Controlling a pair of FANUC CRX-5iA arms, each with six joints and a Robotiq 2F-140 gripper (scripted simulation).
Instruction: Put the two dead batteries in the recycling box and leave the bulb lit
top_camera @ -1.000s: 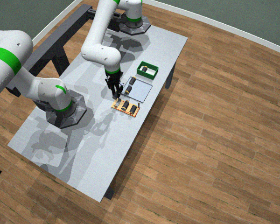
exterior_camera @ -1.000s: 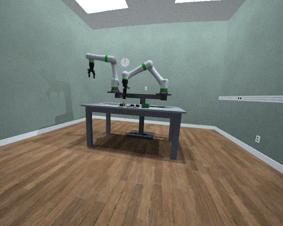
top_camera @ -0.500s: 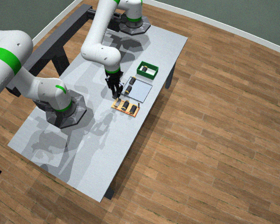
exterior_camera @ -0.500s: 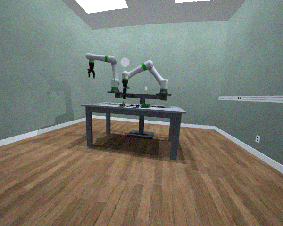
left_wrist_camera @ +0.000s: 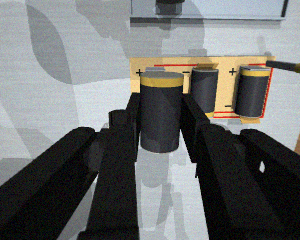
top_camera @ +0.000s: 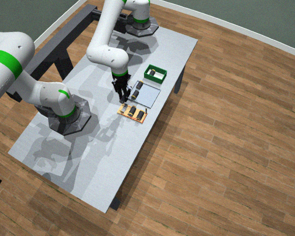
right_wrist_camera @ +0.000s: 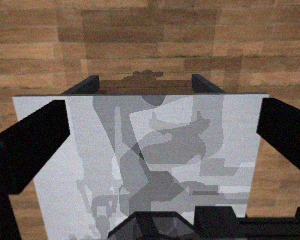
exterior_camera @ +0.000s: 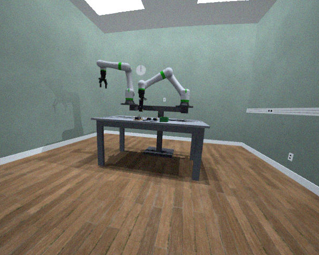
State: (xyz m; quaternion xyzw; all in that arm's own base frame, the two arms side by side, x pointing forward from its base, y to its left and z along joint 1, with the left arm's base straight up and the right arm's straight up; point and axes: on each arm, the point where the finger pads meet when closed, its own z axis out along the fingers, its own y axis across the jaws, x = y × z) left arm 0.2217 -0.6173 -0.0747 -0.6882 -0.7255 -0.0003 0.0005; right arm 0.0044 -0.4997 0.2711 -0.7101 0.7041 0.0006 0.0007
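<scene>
My left hand is 37 cm to the right of the green recycling box, 14 cm above it and 6 cm short of it. The rest, counted from my left hand: tray (18 cm to the left, 16 cm below, 6 cm ahead).
</scene>
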